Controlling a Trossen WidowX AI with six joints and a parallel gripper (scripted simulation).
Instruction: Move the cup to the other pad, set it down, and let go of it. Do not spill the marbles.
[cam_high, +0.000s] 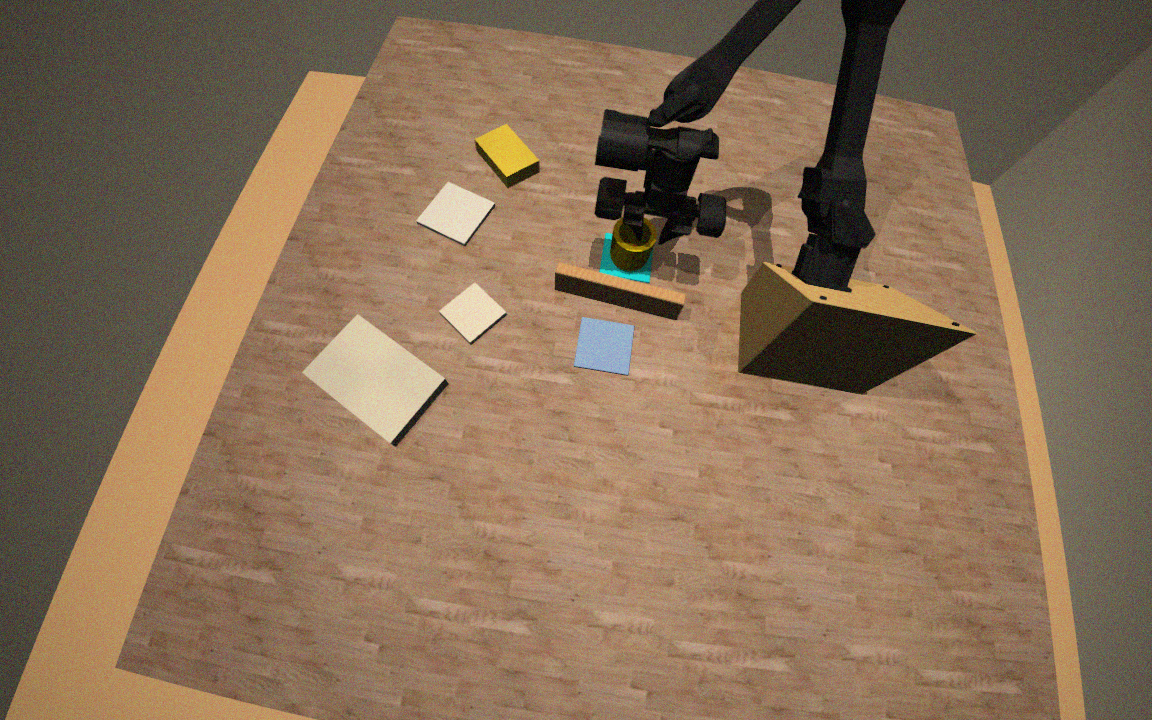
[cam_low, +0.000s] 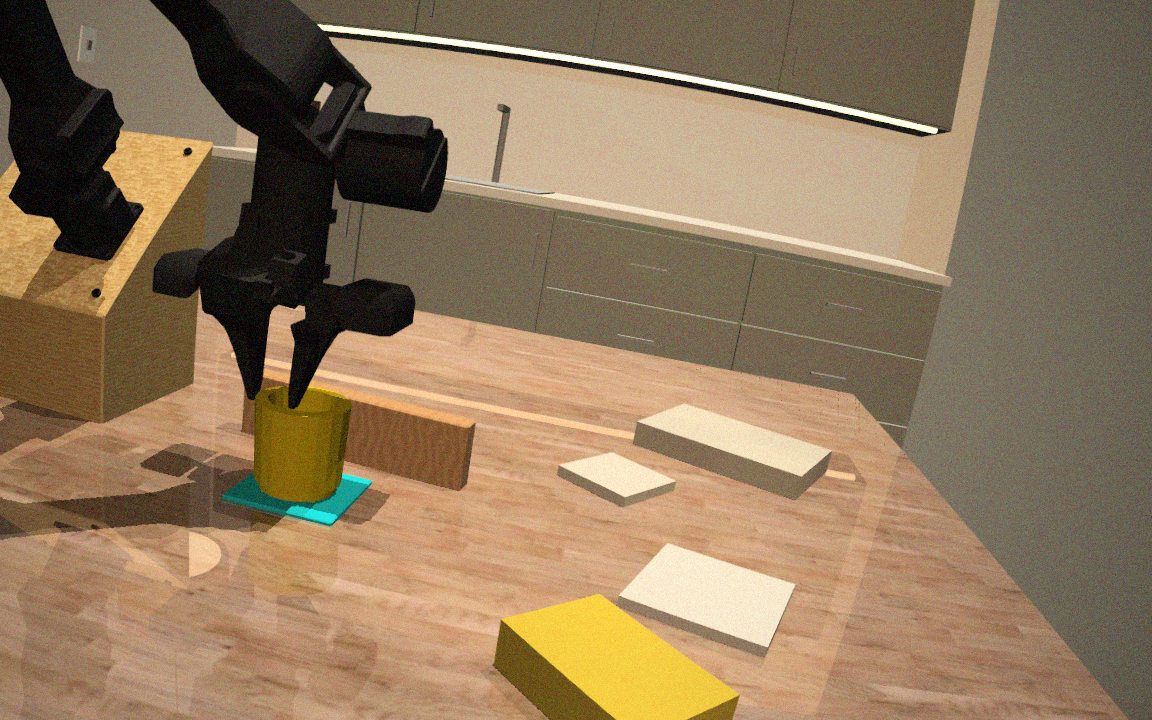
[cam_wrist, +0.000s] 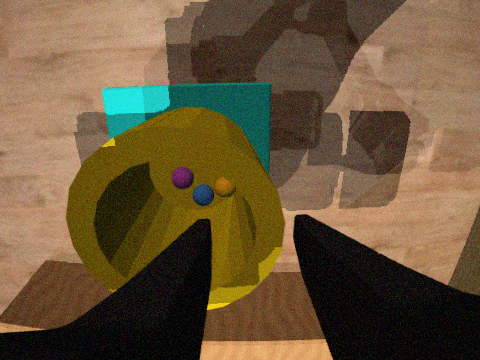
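Now: gripper tip 3 cm above the yellow cup and 2 cm short of it. Round my gripper tip: purple marble 5 cm below, 3 cm ahead; then blue marble 5 cm below, 2 cm ahead, 1 cm to the left; then cyan pad 7 cm below, 3 cm ahead.
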